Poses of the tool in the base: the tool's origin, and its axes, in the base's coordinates. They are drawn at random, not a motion.
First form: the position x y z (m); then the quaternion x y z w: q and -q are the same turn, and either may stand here.
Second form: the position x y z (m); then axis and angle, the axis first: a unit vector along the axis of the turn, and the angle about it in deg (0 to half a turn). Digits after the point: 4 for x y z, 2 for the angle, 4 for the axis.
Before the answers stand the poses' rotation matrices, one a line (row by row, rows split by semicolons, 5 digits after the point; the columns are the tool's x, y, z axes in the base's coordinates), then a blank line. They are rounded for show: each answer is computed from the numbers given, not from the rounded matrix.
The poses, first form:
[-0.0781, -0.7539, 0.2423, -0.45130, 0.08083, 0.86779, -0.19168]
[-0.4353, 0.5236, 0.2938, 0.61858, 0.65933, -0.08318, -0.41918]
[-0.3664, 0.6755, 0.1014, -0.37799, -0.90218, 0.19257, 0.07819]
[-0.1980, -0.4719, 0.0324, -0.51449, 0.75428, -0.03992, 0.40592]
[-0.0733, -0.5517, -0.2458, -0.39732, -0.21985, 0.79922, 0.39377]
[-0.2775, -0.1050, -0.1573, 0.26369, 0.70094, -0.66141, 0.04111]
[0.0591, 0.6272, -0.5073, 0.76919, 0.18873, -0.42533, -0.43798]
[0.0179, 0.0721, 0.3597, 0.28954, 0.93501, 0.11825, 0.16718]
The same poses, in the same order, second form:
-0.51918 0.25972 -0.81425; -0.40563 -0.91345 -0.03272; -0.75228 0.31330 0.57959
0.11672 0.74597 -0.65567; 0.88544 0.22087 0.40891; 0.44985 -0.62829 -0.63473
-0.70202 0.65191 -0.28666; 0.71214 0.64008 -0.28835; -0.00450 -0.40657 -0.91361
-0.14106 -0.74373 0.65343; -0.80855 0.46741 0.35746; -0.57128 -0.47790 -0.66727
-0.37417 -0.45471 -0.80823; 0.80412 -0.59322 -0.03851; -0.46195 -0.66432 0.58761
-0.85756 0.42404 -0.29118; 0.31528 -0.01399 -0.94890; -0.40644 -0.90553 -0.12170
0.56695 -0.08223 -0.81964; 0.66291 -0.54511 0.51323; -0.48900 -0.83432 -0.25454
-0.77644 0.50190 0.38110; 0.58098 0.80437 0.12432; -0.24415 0.31794 -0.91614

[-0.0781, -0.7539, 0.2423, 0.4598, -0.0824, -0.8842, 157.90]
[-0.4353, 0.5236, 0.2938, -0.6813, -0.7262, 0.0916, 130.43]
[-0.3664, 0.6755, 0.1014, -0.3792, -0.9049, 0.1932, 171.03]
[-0.1980, -0.4719, 0.0324, -0.5630, 0.8253, -0.0437, 132.10]
[-0.0733, -0.5517, -0.2458, -0.4322, -0.2392, 0.8695, 133.62]
[-0.2775, -0.1050, -0.1573, 0.2639, 0.7015, -0.6620, 175.29]
[0.0591, 0.6272, -0.5073, -0.8556, -0.2099, 0.4731, 128.05]
[0.0179, 0.0721, 0.3597, 0.2937, 0.9484, 0.1199, 160.75]

